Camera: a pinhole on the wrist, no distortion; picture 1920 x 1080 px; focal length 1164.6 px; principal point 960.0 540.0 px. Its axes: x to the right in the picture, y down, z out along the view. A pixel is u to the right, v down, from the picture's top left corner.
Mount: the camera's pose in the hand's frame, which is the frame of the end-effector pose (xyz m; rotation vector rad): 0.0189 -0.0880 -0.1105 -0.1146 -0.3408 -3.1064
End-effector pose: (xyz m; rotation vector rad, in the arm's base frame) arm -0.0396 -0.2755 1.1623 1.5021 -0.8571 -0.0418
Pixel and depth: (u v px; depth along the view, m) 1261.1 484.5 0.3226
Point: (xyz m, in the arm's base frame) -0.1737 -0.4283 1.1073
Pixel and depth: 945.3 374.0 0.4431
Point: -0.1912 -0.5540 1.2001
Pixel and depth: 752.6 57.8 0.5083
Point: -0.2179 -0.6004 1.3742
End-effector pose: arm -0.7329 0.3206 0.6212 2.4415 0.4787 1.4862
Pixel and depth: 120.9 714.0 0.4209
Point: -0.3317 0.5018 0.7554
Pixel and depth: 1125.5 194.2 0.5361
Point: -0.3739 0.1298 0.4977
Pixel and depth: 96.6 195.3 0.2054
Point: -0.5937 0.3760 0.7474
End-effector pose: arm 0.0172 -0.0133 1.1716 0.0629 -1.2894 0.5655
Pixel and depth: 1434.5 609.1 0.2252
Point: -0.0744 -0.1209 1.1689
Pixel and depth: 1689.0 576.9 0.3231
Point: -0.1927 -0.1741 1.0983
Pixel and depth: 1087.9 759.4 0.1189
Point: 0.0460 -0.0845 1.2107
